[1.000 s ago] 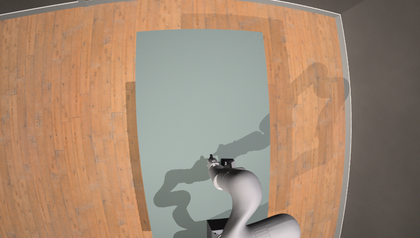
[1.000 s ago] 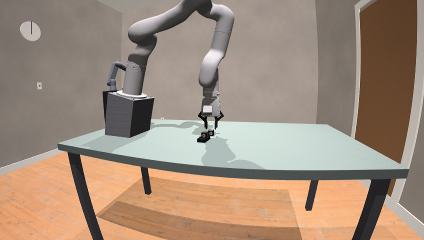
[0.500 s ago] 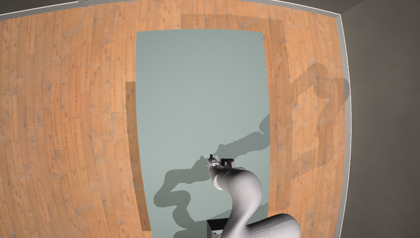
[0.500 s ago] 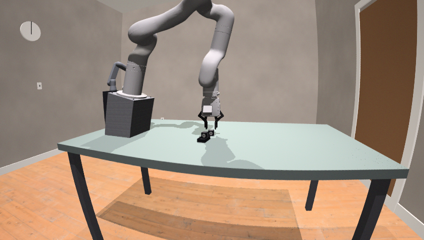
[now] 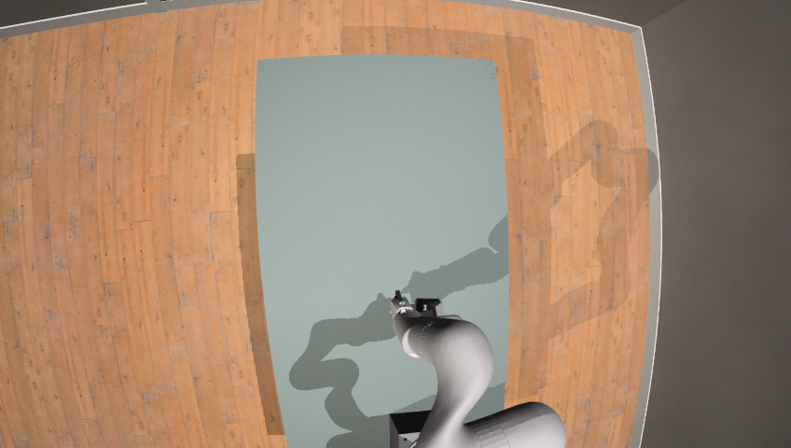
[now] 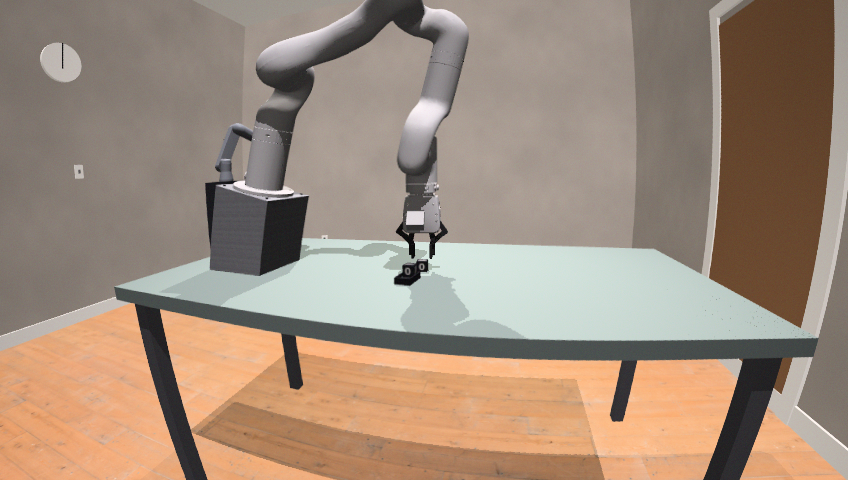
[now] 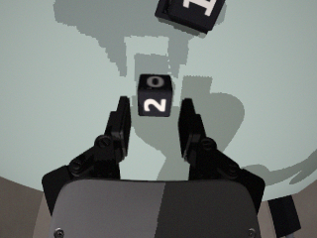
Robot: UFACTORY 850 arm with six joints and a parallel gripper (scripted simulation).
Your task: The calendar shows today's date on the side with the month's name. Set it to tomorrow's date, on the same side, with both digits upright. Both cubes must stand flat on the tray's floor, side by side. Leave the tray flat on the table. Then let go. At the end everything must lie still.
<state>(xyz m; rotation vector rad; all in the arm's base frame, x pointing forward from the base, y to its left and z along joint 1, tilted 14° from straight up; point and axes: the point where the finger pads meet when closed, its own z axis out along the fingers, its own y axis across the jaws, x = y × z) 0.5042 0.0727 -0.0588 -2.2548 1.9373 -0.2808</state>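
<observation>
My gripper is now 40 mm above the black cube. From my hand the other things lie so: black tray 110 mm to the right, 50 mm below, 10 mm behind.
</observation>
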